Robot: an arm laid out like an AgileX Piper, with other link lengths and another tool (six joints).
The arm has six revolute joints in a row. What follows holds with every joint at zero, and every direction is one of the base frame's. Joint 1 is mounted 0.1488 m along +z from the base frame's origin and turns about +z. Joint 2 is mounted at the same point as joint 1 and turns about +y. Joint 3 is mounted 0.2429 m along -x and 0.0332 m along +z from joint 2 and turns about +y. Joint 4 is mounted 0.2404 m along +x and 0.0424 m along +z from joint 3 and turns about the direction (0.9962, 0, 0.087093). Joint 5 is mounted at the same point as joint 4 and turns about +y. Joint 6 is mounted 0.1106 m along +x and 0.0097 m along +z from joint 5 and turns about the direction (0.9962, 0, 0.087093). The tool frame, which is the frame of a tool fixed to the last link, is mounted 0.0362 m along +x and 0.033 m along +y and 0.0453 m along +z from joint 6; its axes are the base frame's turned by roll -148.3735, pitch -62.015 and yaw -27.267 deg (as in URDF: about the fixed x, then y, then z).
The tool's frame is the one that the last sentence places.
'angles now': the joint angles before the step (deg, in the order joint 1, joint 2, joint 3, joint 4, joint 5, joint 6). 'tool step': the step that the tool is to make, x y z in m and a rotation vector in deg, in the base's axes. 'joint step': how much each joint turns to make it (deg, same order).
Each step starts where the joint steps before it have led.
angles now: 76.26 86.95 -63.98 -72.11 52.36 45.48
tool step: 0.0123 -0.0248 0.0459 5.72 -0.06 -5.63
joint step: -1.75 -5.40 -3.04 3.38 4.21 -1.92
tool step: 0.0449 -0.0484 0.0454 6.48 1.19 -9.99
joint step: -10.01 -4.33 -4.95 5.59 1.21 -4.09
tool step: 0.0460 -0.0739 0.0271 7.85 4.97 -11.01
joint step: -16.67 -4.43 -3.33 12.85 -2.06 -7.31
